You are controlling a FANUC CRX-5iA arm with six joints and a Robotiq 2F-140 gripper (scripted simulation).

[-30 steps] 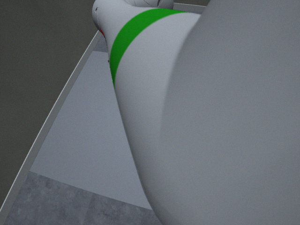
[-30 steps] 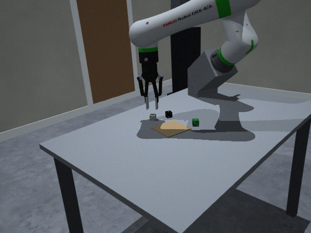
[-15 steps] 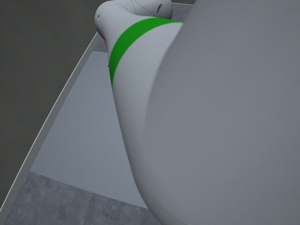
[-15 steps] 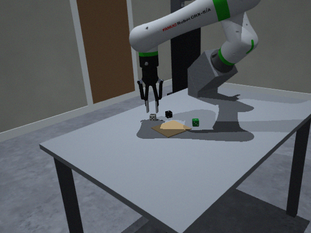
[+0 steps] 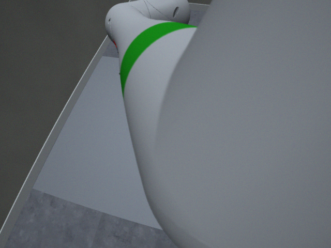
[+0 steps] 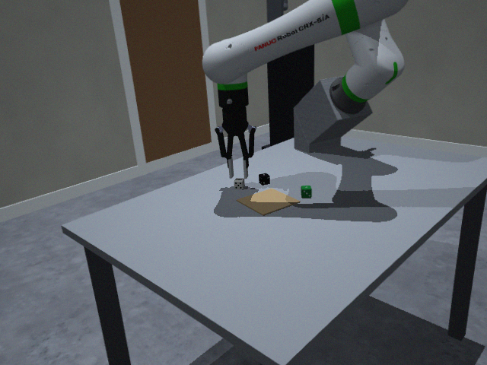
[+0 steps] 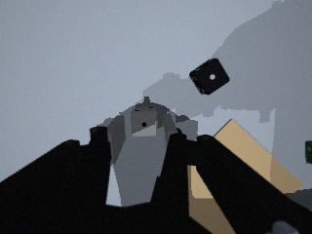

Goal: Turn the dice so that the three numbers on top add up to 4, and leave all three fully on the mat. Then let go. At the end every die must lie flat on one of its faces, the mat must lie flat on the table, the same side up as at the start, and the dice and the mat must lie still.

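Right now my hand is 6 cm above the white die. From my hand the other things lie so: tan mat 2 cm ahead, 15 cm to the left, 7 cm below; then black die 9 cm behind, 3 cm to the left, 6 cm below; then green die 9 cm behind, 21 cm to the left, 6 cm below.
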